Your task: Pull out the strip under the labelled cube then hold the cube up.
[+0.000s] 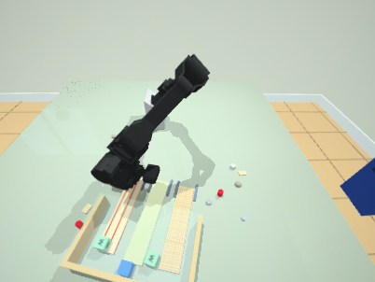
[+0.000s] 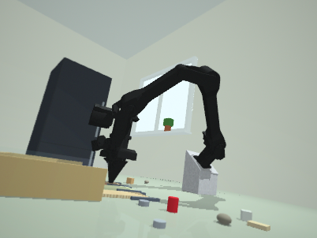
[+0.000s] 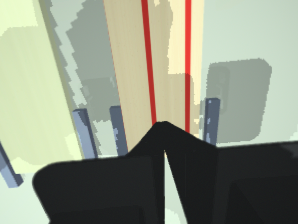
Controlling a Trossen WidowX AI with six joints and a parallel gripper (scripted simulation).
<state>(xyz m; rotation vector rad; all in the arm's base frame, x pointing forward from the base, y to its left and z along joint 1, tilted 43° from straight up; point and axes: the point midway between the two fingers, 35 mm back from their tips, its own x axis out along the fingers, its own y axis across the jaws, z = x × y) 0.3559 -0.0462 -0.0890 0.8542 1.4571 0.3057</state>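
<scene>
My gripper tip is 90 mm short of the red-lined strip and 30 mm to the left of it.
</scene>
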